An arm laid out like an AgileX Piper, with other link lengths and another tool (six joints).
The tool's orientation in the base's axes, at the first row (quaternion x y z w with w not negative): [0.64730 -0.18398 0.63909 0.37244]
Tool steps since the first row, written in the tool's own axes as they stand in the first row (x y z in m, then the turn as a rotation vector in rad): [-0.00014 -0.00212 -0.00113 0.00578 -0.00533 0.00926]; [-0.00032 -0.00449 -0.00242 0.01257 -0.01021 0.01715]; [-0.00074 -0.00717 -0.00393 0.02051 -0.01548 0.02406]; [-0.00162 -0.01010 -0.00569 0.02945 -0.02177 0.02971]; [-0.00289 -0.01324 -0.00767 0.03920 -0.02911 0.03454]
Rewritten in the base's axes. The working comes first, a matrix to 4 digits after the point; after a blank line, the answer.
The tool's axes in the first row as the columns of a matrix, in the base's axes (used below as rounded here):
[0.1154 -0.7142 0.6903]
[0.2379 -0.6549 -0.7173]
[0.9644 0.2470 0.0943]

[0.00072 0.00217 -0.00077 0.01087 -0.00178 0.00513]; [0.00150 0.00460 -0.00165 0.02058 -0.00262 0.01122]; [0.00232 0.00734 -0.00286 0.03003 -0.00224 0.01823]; [0.00310 0.01031 -0.00459 0.03946 -0.00005 0.02583]; [0.00383 0.01349 -0.00678 0.04916 0.00361 0.03387]
